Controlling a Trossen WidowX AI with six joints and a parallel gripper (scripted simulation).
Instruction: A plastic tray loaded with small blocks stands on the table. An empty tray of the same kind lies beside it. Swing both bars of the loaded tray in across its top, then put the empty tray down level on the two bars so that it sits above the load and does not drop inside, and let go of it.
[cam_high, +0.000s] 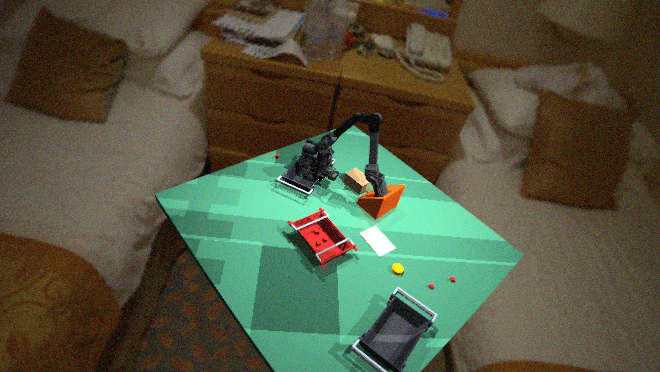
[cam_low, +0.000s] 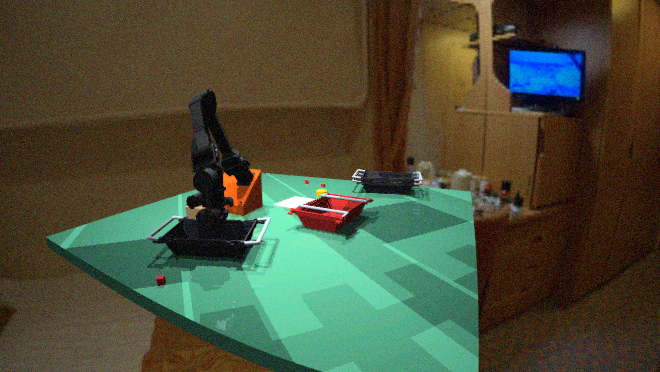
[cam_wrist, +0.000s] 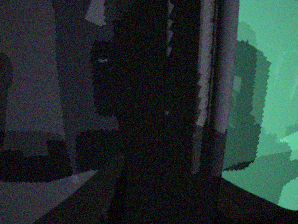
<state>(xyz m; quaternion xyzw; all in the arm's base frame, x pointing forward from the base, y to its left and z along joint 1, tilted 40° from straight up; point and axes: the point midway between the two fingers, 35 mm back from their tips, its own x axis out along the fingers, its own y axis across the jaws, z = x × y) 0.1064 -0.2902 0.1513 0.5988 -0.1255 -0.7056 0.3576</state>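
My gripper tip is now 20 mm short of the black tray, 60 mm to the left of it and 30 mm below it. From my gripper tip the other things lie so: tan block 170 mm behind, 130 mm to the left, 20 mm above; yellow disc 100 mm ahead, 610 mm to the left; white card 40 mm ahead, 450 mm to the left, 10 mm below.
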